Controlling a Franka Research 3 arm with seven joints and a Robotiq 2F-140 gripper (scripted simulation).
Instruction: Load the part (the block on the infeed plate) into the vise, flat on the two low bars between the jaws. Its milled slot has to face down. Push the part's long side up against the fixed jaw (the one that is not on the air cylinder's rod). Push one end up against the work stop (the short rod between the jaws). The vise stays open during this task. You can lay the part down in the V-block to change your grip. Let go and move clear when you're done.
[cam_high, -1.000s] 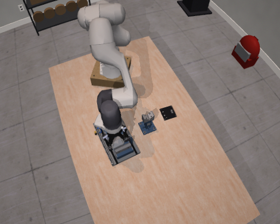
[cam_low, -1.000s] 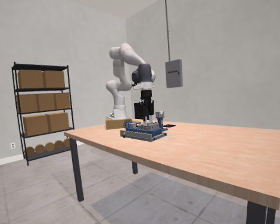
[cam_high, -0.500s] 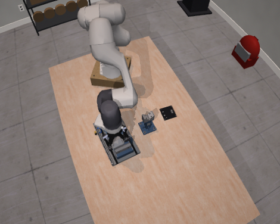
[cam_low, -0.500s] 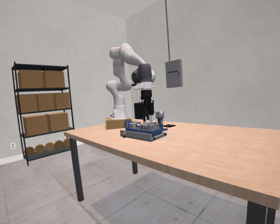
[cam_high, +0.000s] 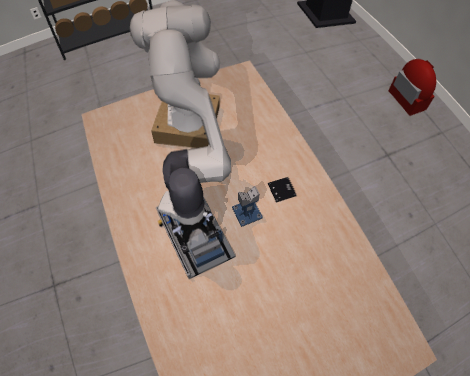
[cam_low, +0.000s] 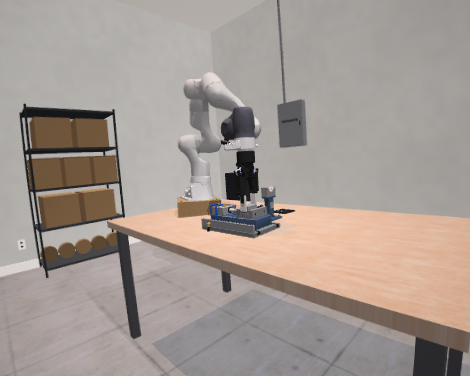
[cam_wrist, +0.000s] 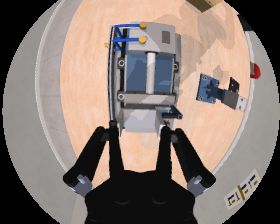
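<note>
My hand is 3 cm above the part. The rest, counted from my hand: vise (8 cm below, 7 cm behind, 1 cm to the left); black infeed plate (39 cm to the left, 16 cm behind, 12 cm below).
</note>
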